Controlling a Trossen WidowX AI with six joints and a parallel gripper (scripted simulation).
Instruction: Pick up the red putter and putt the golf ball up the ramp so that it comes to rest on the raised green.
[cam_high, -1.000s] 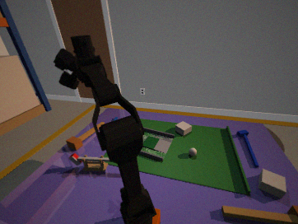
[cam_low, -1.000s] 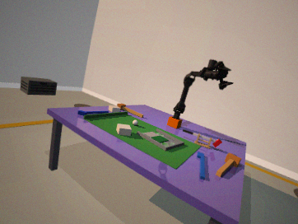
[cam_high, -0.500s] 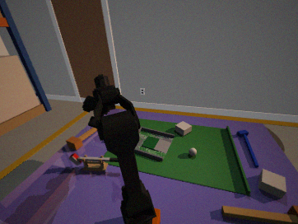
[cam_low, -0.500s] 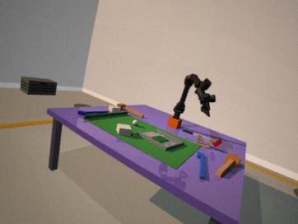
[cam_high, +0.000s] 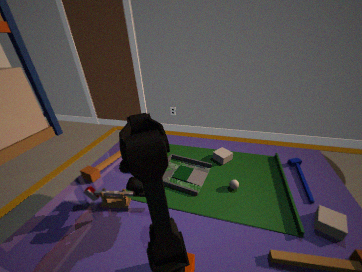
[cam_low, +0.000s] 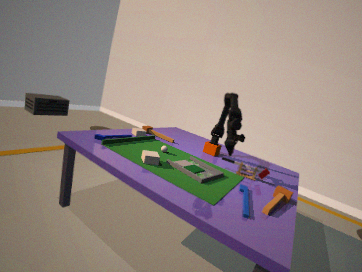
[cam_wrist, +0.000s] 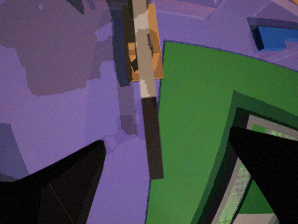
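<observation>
My gripper tip is now 10 mm past the wooden rack, 120 mm to the right of it and 70 mm above it. Also, from my gripper tip: green wall 120 mm ahead, 640 mm to the right, 90 mm below; then golf ball 100 mm ahead, 400 mm to the right, 80 mm below; then green mat 190 mm ahead, 290 mm to the right, 100 mm below.
</observation>
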